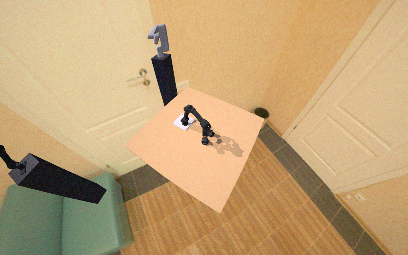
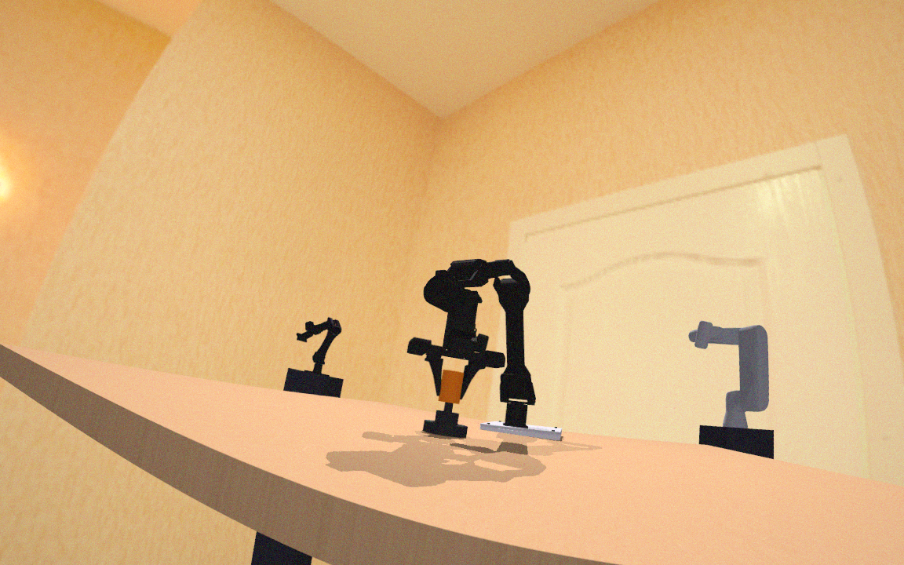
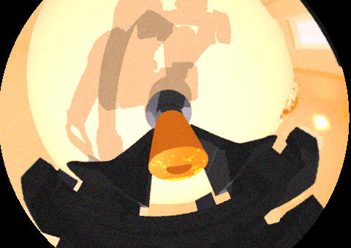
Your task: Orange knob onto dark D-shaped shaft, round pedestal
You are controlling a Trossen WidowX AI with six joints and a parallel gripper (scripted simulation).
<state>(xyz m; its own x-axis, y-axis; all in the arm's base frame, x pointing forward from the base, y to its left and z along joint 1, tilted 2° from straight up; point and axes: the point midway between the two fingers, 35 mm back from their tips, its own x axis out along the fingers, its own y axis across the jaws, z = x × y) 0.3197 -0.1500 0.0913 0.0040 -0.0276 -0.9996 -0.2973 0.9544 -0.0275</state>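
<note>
My gripper tip is now 20 mm below the orange knob. Round my gripper tip: round pedestal: 40 mm below.
</note>
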